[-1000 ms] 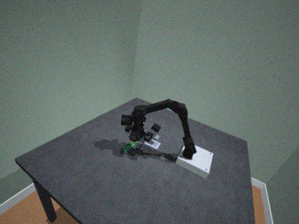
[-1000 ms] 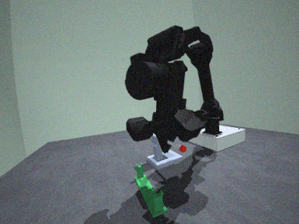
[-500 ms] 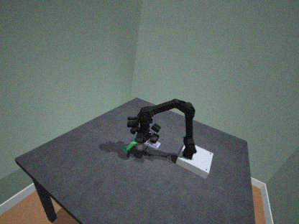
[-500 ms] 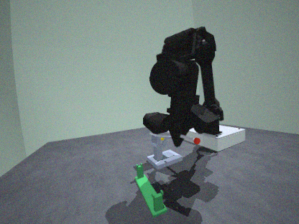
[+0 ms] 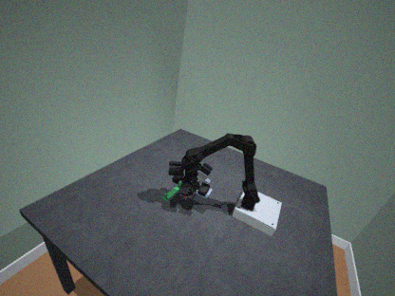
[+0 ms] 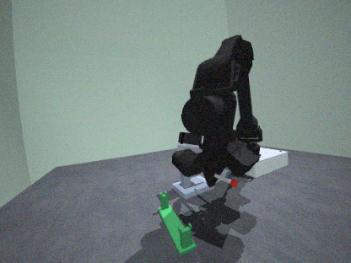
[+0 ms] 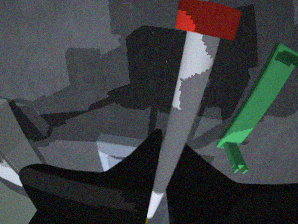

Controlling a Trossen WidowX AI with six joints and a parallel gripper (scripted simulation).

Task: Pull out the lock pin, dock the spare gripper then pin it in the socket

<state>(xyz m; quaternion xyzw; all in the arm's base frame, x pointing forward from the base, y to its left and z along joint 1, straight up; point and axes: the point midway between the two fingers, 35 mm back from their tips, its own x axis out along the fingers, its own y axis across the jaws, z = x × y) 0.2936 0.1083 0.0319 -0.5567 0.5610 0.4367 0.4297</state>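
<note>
Now: the grey mount 110 mm to the right of my gripper tip, 10 mm below it and 10 mm behind it. From my gripper tip the other things lie so: spare gripper 110 mm to the right, 70 mm above, 10 mm behind; then pin rest 110 mm ahead, 30 mm below.
</note>
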